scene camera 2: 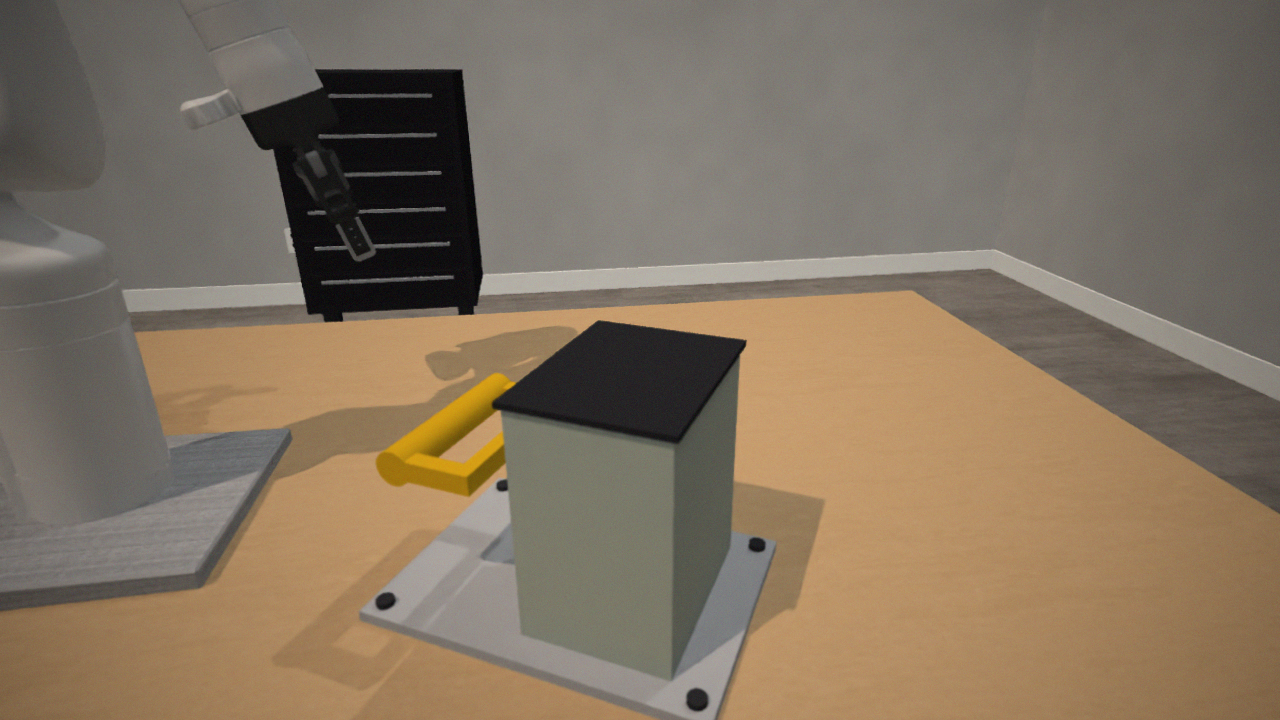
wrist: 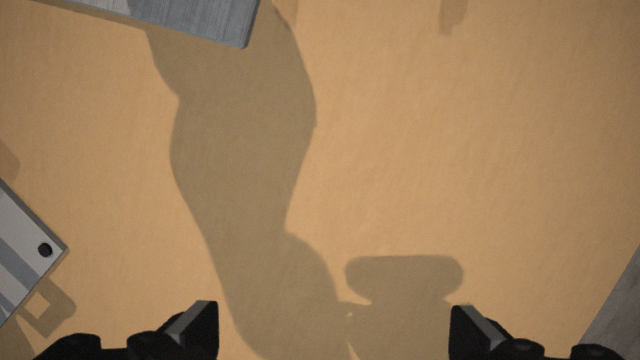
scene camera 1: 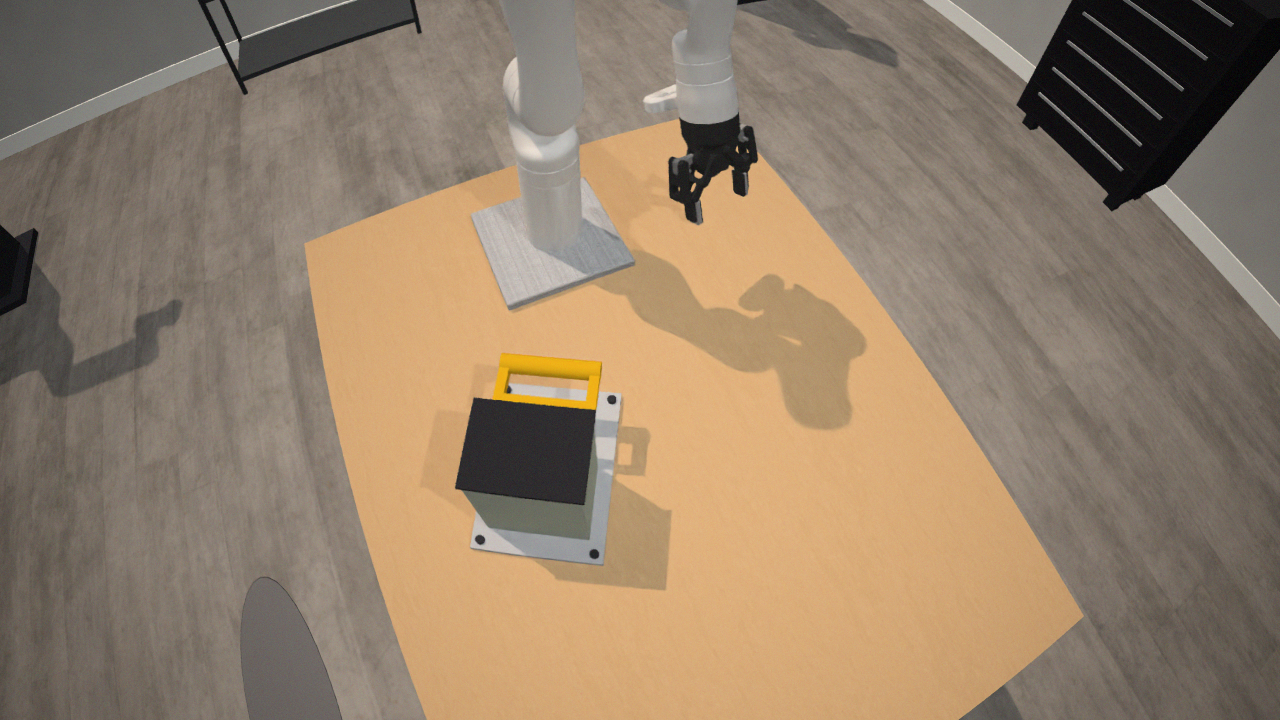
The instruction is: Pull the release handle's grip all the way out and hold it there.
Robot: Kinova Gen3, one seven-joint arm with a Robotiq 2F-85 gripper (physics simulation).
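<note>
The release handle's yellow grip [scene camera 1: 550, 365] [scene camera 2: 447, 429] is a round bar on two arms. It sticks out level from the side of the grey-green box [scene camera 2: 595, 537] that faces the robot base. The box has a black lid [scene camera 1: 528, 452] [scene camera 2: 626, 376] and stands on a light grey plate [scene camera 1: 537, 546] [scene camera 2: 447, 600] [wrist: 17, 225]. My gripper [scene camera 1: 716, 202] [scene camera 2: 360, 255] [wrist: 334, 330] is open and empty. It is high above the table, beside the robot base, well apart from the grip. In the wrist view the plate's corner shows at the left edge; the grip does not show there.
The grey base slab [scene camera 1: 501, 259] [scene camera 2: 89, 555] [wrist: 210, 20] carries the arm on the tan table [scene camera 1: 850, 537] [scene camera 2: 939, 447] [wrist: 450, 150]. Black bolts stand at the plate's corners. A black drawer cabinet [scene camera 1: 1109, 89] [scene camera 2: 384, 192] stands beyond the table. A grey round surface [scene camera 1: 281, 653] is beside it.
</note>
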